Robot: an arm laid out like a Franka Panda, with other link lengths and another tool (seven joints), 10 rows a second.
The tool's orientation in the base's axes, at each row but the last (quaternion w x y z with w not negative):
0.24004, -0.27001, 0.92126, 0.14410
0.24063, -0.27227, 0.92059, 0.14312
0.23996, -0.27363, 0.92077, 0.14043
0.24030, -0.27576, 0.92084, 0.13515
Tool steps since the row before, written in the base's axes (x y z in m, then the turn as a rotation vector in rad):
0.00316, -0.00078, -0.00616, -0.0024, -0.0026, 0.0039
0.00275, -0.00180, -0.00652, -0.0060, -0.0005, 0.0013
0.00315, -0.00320, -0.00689, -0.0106, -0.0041, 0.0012
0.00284, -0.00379, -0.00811, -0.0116, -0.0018, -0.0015
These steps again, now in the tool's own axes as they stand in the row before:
0.00120, -0.00326, 0.00604, 0.0009, -0.0002, -0.0052
0.00215, -0.00389, 0.00579, 0.0040, 0.0032, -0.0035
0.00266, -0.00527, 0.00573, 0.0090, 0.0029, -0.0065
0.00379, -0.00565, 0.00648, 0.0101, 0.0050, -0.0037

